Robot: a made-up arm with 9 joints. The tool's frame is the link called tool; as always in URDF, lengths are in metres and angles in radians. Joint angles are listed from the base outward.
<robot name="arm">
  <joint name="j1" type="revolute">
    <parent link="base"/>
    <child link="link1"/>
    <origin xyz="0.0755 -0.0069 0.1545"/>
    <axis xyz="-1 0 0"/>
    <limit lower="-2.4" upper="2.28"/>
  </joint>
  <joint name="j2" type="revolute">
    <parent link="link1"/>
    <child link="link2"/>
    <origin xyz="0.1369 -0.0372 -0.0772"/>
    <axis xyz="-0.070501 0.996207 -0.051"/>
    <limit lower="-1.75" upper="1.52"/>
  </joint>
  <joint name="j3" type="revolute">
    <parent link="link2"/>
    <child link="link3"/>
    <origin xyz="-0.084 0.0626 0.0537"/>
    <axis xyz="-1 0 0"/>
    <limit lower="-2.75" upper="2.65"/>
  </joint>
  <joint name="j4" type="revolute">
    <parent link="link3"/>
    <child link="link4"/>
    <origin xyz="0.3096 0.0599 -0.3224"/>
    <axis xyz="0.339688 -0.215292 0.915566"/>
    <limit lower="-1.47" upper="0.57"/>
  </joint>
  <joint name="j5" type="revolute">
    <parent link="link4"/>
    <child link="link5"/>
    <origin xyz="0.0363 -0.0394 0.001"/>
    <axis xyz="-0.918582 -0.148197 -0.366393"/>
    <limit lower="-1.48" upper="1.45"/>
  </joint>
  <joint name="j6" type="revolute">
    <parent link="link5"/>
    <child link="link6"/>
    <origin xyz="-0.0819 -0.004 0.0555"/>
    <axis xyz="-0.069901 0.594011 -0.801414"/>
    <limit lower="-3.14" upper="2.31"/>
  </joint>
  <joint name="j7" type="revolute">
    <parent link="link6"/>
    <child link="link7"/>
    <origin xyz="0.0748 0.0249 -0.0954"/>
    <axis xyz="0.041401 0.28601 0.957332"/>
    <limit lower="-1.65" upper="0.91"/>
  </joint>
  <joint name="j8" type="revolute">
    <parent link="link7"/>
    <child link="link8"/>
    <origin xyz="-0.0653 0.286 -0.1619"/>
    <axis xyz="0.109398 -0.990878 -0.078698"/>
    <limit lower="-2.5" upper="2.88"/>
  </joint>
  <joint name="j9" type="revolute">
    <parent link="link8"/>
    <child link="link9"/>
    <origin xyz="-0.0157 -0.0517 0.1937"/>
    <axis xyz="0 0 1"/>
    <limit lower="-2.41" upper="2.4"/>
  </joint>
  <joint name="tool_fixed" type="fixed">
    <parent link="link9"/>
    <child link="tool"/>
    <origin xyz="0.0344 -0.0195 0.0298" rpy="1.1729 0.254 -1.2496"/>
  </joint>
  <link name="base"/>
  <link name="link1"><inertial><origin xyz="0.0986 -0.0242 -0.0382"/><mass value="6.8"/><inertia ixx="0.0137" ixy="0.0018" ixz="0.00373" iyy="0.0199" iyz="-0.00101" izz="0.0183"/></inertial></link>
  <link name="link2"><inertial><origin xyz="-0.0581 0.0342 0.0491"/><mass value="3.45"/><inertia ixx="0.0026" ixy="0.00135" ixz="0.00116" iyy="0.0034" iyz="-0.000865" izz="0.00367"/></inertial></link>
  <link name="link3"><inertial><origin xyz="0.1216 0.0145 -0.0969"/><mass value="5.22"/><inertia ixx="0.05" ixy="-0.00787" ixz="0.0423" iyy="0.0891" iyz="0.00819" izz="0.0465"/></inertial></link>
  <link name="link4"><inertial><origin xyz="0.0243 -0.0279 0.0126"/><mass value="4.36"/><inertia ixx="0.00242" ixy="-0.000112" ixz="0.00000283" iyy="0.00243" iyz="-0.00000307" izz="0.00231"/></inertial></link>
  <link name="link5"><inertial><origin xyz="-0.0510 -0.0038 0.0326"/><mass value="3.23"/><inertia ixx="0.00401" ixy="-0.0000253" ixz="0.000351" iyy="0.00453" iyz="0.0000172" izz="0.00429"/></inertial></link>
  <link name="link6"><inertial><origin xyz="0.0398 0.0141 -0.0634"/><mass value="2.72"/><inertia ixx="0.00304" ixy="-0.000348" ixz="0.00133" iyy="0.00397" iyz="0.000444" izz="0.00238"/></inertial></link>
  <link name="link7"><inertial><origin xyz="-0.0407 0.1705 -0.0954"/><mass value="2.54"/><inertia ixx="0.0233" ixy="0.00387" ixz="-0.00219" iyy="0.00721" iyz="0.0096" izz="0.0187"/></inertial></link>
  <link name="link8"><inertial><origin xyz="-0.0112 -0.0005 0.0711"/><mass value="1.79"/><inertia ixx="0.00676" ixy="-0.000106" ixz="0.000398" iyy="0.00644" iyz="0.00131" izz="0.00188"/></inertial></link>
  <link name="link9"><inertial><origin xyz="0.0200 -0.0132 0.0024"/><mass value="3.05"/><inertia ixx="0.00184" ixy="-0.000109" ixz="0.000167" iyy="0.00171" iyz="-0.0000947" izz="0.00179"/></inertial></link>
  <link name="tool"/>
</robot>
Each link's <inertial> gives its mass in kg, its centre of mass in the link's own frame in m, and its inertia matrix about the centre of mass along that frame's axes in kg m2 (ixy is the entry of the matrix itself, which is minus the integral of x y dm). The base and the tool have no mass. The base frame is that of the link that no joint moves.
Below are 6 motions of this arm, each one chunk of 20 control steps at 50 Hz.
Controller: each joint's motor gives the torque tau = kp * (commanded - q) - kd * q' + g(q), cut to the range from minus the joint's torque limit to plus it. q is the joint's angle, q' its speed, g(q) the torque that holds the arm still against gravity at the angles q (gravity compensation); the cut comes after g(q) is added. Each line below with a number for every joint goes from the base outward.
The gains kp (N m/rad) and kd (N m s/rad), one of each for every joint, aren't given. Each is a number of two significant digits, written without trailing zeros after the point. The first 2 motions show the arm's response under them.
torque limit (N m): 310 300 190 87 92 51 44 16 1.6
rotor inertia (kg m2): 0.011 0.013 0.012 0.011 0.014 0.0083 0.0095 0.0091 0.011
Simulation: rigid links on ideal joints. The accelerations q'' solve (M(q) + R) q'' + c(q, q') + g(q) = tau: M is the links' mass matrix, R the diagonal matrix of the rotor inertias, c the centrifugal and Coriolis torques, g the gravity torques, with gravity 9.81 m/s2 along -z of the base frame. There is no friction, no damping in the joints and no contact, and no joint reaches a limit. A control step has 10 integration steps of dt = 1/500 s. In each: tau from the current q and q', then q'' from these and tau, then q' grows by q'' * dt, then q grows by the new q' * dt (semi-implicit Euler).
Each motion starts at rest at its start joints. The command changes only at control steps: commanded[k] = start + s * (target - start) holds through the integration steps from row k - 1 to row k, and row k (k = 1, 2, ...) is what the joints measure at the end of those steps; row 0 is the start. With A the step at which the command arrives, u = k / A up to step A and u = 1 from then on. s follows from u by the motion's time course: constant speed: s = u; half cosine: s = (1 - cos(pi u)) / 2; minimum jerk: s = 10 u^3 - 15 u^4 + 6 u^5; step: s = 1 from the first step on.
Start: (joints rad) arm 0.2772 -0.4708 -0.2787 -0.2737 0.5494 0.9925 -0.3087 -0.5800 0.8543
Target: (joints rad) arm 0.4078 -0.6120 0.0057 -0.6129 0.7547 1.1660 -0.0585 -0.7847 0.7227
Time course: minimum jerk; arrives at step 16
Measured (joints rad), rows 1 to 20:
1: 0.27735 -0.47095 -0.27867 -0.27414 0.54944 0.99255 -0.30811 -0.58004 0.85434
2: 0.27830 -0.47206 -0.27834 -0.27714 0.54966 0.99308 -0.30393 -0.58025 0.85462
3: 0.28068 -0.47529 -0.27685 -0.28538 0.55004 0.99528 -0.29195 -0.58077 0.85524
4: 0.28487 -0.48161 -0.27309 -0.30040 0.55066 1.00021 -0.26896 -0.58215 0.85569
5: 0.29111 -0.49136 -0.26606 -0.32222 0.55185 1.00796 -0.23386 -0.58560 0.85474
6: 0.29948 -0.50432 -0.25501 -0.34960 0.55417 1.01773 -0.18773 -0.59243 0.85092
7: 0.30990 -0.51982 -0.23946 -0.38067 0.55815 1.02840 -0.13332 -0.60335 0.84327
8: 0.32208 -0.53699 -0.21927 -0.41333 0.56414 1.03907 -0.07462 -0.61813 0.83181
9: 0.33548 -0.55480 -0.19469 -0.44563 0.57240 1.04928 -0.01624 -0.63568 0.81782
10: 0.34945 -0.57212 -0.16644 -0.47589 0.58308 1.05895 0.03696 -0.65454 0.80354
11: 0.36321 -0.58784 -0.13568 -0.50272 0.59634 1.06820 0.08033 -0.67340 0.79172
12: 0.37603 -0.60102 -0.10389 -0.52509 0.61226 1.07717 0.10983 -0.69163 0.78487
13: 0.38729 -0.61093 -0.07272 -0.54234 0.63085 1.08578 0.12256 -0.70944 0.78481
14: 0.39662 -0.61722 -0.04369 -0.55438 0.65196 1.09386 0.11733 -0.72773 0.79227
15: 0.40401 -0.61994 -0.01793 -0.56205 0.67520 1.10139 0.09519 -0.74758 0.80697
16: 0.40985 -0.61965 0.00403 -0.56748 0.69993 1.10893 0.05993 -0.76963 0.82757
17: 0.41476 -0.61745 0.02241 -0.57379 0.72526 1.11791 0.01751 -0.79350 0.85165
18: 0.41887 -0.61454 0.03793 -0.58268 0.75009 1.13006 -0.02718 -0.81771 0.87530
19: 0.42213 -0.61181 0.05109 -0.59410 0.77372 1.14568 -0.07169 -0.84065 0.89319
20: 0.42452 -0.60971 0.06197 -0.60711 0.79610 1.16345 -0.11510 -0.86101 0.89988
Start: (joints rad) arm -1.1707 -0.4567 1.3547 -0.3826 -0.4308 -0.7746 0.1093 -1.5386 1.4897
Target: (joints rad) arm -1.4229 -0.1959 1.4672 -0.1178 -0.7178 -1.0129 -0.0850 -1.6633 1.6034
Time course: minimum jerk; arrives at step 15
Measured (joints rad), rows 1 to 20:
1: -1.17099 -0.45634 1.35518 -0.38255 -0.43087 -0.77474 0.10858 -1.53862 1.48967
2: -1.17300 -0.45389 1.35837 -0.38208 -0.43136 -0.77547 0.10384 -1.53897 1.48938
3: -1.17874 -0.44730 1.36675 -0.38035 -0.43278 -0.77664 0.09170 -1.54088 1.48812
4: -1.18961 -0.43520 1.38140 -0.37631 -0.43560 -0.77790 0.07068 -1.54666 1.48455
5: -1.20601 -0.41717 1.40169 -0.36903 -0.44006 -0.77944 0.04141 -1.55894 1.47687
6: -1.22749 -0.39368 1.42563 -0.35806 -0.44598 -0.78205 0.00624 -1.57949 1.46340
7: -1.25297 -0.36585 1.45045 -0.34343 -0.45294 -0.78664 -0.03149 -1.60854 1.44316
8: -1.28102 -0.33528 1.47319 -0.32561 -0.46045 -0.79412 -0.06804 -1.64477 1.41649
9: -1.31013 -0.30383 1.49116 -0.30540 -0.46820 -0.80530 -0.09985 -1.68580 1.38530
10: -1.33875 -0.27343 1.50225 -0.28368 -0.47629 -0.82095 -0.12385 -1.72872 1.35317
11: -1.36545 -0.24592 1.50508 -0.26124 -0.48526 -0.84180 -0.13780 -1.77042 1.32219
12: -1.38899 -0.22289 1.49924 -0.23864 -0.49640 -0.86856 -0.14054 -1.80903 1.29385
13: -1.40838 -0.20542 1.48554 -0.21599 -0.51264 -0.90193 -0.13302 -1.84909 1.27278
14: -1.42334 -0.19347 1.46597 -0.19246 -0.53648 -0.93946 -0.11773 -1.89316 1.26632
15: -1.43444 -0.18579 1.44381 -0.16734 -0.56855 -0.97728 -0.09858 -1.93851 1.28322
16: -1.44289 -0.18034 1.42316 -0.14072 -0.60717 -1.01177 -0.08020 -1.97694 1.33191
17: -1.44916 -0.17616 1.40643 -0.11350 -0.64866 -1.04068 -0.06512 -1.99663 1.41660
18: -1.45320 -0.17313 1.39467 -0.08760 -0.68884 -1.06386 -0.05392 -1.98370 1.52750
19: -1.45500 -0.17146 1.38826 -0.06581 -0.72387 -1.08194 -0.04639 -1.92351 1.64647
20: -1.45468 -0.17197 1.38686 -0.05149 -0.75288 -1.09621 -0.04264 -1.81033 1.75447
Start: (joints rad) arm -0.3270 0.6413 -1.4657 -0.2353 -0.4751 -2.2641 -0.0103 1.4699 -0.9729
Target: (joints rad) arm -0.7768 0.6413 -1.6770 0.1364 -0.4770 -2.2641 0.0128 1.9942 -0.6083
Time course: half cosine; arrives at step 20
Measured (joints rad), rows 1 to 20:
1: -0.32782 0.64185 -1.46565 -0.23406 -0.47506 -2.26331 -0.00896 1.47025 -0.97239
2: -0.33117 0.64347 -1.46519 -0.22967 -0.47497 -2.26114 -0.00376 1.47184 -0.96964
3: -0.33848 0.64581 -1.46393 -0.22091 -0.47433 -2.25868 0.00687 1.47558 -0.96194
4: -0.35049 0.64829 -1.46202 -0.20684 -0.47170 -2.25747 0.02314 1.48227 -0.94638
5: -0.36743 0.65042 -1.46001 -0.18725 -0.46548 -2.25806 0.04445 1.49278 -0.92078
6: -0.38915 0.65202 -1.45858 -0.16319 -0.45460 -2.25986 0.06965 1.50794 -0.88437
7: -0.41518 0.65319 -1.45856 -0.13684 -0.43891 -2.26161 0.09728 1.52841 -0.83807
8: -0.44481 0.65416 -1.46083 -0.11071 -0.41920 -2.26203 0.12583 1.55452 -0.78432
9: -0.47720 0.65508 -1.46621 -0.08650 -0.39684 -2.26046 0.15407 1.58597 -0.72661
10: -0.51155 0.65587 -1.47524 -0.06455 -0.37342 -2.25705 0.18093 1.62179 -0.66884
11: -0.54713 0.65631 -1.48800 -0.04403 -0.35054 -2.25267 0.20536 1.66053 -0.61465
12: -0.58323 0.65617 -1.50415 -0.02391 -0.32973 -2.24844 0.22607 1.70086 -0.56704
13: -0.61909 0.65532 -1.52315 -0.00367 -0.31256 -2.24528 0.24153 1.74208 -0.52823
14: -0.65382 0.65381 -1.54442 0.01647 -0.30046 -2.24371 0.25018 1.78421 -0.49973
15: -0.68652 0.65173 -1.56750 0.03589 -0.29450 -2.24391 0.25066 1.82765 -0.48251
16: -0.71631 0.64916 -1.59196 0.05396 -0.29523 -2.24587 0.24206 1.87269 -0.47714
17: -0.74251 0.64614 -1.61739 0.07006 -0.30271 -2.24957 0.22403 1.91904 -0.48406
18: -0.76461 0.64266 -1.64335 0.08362 -0.31672 -2.25490 0.19675 1.96569 -0.50373
19: -0.78224 0.63871 -1.66940 0.09396 -0.33700 -2.26153 0.16088 2.01092 -0.53663
20: -0.79505 0.63433 -1.69502 0.10037 -0.36332 -2.26871 0.11734 2.05264 -0.58318

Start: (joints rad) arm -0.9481 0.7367 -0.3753 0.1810 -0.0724 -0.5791 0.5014 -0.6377 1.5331
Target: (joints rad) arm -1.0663 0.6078 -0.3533 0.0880 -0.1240 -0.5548 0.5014 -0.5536 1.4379
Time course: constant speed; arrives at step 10
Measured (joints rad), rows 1 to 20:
1: -0.95457 0.73131 -0.36647 0.17295 -0.07527 -0.57655 0.50221 -0.63444 1.53313
2: -0.96279 0.72131 -0.35714 0.16292 -0.07820 -0.57177 0.50765 -0.62919 1.53068
3: -0.97145 0.70772 -0.34975 0.15401 -0.08025 -0.56836 0.51551 -0.62205 1.52335
4: -0.98061 0.69209 -0.34458 0.14600 -0.08150 -0.56841 0.52391 -0.61221 1.51048
5: -0.99073 0.67611 -0.34121 0.13837 -0.08222 -0.57109 0.53190 -0.59937 1.49320
6: -1.00215 0.66100 -0.33914 0.13086 -0.08309 -0.57453 0.53930 -0.58459 1.47372
7: -1.01488 0.64729 -0.33800 0.12335 -0.08510 -0.57725 0.54610 -0.56988 1.45462
8: -1.02865 0.63483 -0.33757 0.11578 -0.08914 -0.57848 0.55219 -0.55698 1.43838
9: -1.04301 0.62309 -0.33773 0.10804 -0.09562 -0.57794 0.55716 -0.54654 1.42690
10: -1.05751 0.61141 -0.33842 0.09994 -0.10434 -0.57566 0.56037 -0.53801 1.42123
11: -1.06533 0.60417 -0.34815 0.09881 -0.11221 -0.57417 0.55949 -0.53340 1.42090
12: -1.07101 0.60133 -0.35878 0.09922 -0.12058 -0.57370 0.55102 -0.53085 1.42680
13: -1.07586 0.60206 -0.36763 0.09811 -0.12931 -0.57155 0.53736 -0.53011 1.43957
14: -1.07987 0.60470 -0.37416 0.09577 -0.13797 -0.56613 0.52094 -0.53253 1.45788
15: -1.08265 0.60746 -0.37863 0.09277 -0.14627 -0.55838 0.50352 -0.53899 1.47846
16: -1.08386 0.60911 -0.38149 0.08945 -0.15355 -0.55015 0.48607 -0.54856 1.49696
17: -1.08352 0.60923 -0.38309 0.08597 -0.15870 -0.54287 0.46914 -0.55883 1.50911
18: -1.08194 0.60818 -0.38361 0.08241 -0.16075 -0.53723 0.45314 -0.56742 1.51169
19: -1.07962 0.60666 -0.38308 0.07884 -0.15930 -0.53334 0.43866 -0.57317 1.50326
20: -1.07705 0.60537 -0.38152 0.07546 -0.15455 -0.53099 0.42650 -0.57642 1.48433

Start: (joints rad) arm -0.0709 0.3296 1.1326 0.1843 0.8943 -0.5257 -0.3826 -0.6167 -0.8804
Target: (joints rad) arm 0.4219 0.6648 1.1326 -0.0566 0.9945 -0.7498 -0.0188 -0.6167 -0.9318
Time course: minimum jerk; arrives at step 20
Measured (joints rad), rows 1 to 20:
1: -0.07069 0.32973 1.13246 0.18418 0.89419 -0.52563 -0.38289 -0.61671 -0.88039
2: -0.06917 0.33077 1.13148 0.18336 0.89345 -0.52516 -0.38511 -0.61698 -0.88030
3: -0.06452 0.33426 1.12878 0.18122 0.89143 -0.52405 -0.39192 -0.61868 -0.88007
4: -0.05510 0.34169 1.12371 0.17734 0.88792 -0.52298 -0.40536 -0.62381 -0.87953
5: -0.03994 0.35392 1.11601 0.17141 0.88326 -0.52331 -0.42562 -0.63419 -0.87809
6: -0.01889 0.37109 1.10580 0.16316 0.87813 -0.52631 -0.45088 -0.65033 -0.87452
7: 0.00767 0.39279 1.09354 0.15240 0.87321 -0.53260 -0.47807 -0.67110 -0.86723
8: 0.03909 0.41835 1.07997 0.13915 0.86913 -0.54244 -0.50369 -0.69415 -0.85478
9: 0.07456 0.44693 1.06606 0.12370 0.86640 -0.55594 -0.52428 -0.71672 -0.83653
10: 0.11322 0.47761 1.05292 0.10656 0.86546 -0.57331 -0.53663 -0.73635 -0.81311
11: 0.15414 0.50944 1.04167 0.08834 0.86666 -0.59475 -0.53776 -0.75140 -0.78642
12: 0.19631 0.54145 1.03330 0.06967 0.87025 -0.62046 -0.52513 -0.76120 -0.75929
13: 0.23864 0.57271 1.02850 0.05115 0.87646 -0.65052 -0.49683 -0.76596 -0.73477
14: 0.28001 0.60234 1.02765 0.03333 0.88550 -0.68489 -0.45186 -0.76629 -0.71536
15: 0.31934 0.62957 1.03078 0.01662 0.89752 -0.72316 -0.39039 -0.76262 -0.70248
16: 0.35565 0.65368 1.03769 0.00125 0.91251 -0.76443 -0.31388 -0.75469 -0.69642
17: 0.38819 0.67402 1.04809 -0.01282 0.93026 -0.80693 -0.22496 -0.74114 -0.69670
18: 0.41644 0.68993 1.06181 -0.02596 0.95043 -0.84775 -0.12738 -0.71959 -0.70300
19: 0.44003 0.70071 1.07890 -0.03882 0.97301 -0.88265 -0.02591 -0.68706 -0.71615
20: 0.45872 0.70570 1.09977 -0.05196 0.99879 -0.90655 0.07375 -0.64132 -0.73919

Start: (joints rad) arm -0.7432 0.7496 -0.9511 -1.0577 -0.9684 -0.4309 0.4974 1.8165 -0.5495
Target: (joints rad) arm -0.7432 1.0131 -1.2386 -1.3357 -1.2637 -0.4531 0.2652 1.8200 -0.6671
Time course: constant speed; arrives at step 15
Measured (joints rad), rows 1 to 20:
1: -0.74133 0.76174 -0.96094 -1.06487 -0.97457 -0.43807 0.51025 1.81291 -0.54947
2: -0.74116 0.77917 -0.97169 -1.07898 -0.98907 -0.44931 0.52588 1.80452 -0.55052
3: -0.74173 0.79807 -0.98247 -1.09456 -1.00559 -0.45885 0.53975 1.79674 -0.55328
4: -0.74192 0.81678 -0.99408 -1.10972 -1.02119 -0.46464 0.55097 1.79204 -0.55789
5: -0.74155 0.83496 -1.00707 -1.12482 -1.03639 -0.46824 0.55902 1.78932 -0.56419
6: -0.74101 0.85274 -1.02160 -1.14060 -1.05247 -0.47168 0.56331 1.78699 -0.57185
7: -0.74065 0.87028 -1.03762 -1.15746 -1.06993 -0.47559 0.56340 1.78482 -0.58047
8: -0.74073 0.88767 -1.05506 -1.17540 -1.08844 -0.47935 0.55910 1.78377 -0.58973
9: -0.74136 0.90496 -1.07381 -1.19429 -1.10744 -0.48205 0.55037 1.78489 -0.59952
10: -0.74262 0.92217 -1.09382 -1.21400 -1.12665 -0.48316 0.53728 1.78857 -0.60992
11: -0.74449 0.93927 -1.11508 -1.23438 -1.14610 -0.48259 0.51993 1.79447 -0.62116
12: -0.74686 0.95621 -1.13761 -1.25529 -1.16601 -0.48061 0.49856 1.80180 -0.63349
13: -0.74954 0.97296 -1.16143 -1.27655 -1.18663 -0.47750 0.47354 1.80972 -0.64706
14: -0.75229 0.98949 -1.18648 -1.29795 -1.20818 -0.47354 0.44532 1.81749 -0.66179
15: -0.75487 1.00585 -1.21261 -1.31927 -1.23079 -0.46891 0.41444 1.82463 -0.67736
16: -0.75627 1.00944 -1.23057 -1.33465 -1.24749 -0.46042 0.36589 1.83400 -0.69322
17: -0.75549 1.00911 -1.24713 -1.34277 -1.25806 -0.44827 0.31222 1.84819 -0.70820
18: -0.75347 1.00808 -1.26273 -1.34798 -1.26860 -0.43573 0.25904 1.86215 -0.72174
19: -0.75118 1.00743 -1.27634 -1.35254 -1.28194 -0.42631 0.20776 1.87164 -0.73317
20: -0.74891 1.00746 -1.28706 -1.35662 -1.29755 -0.42040 0.15941 1.87609 -0.74152

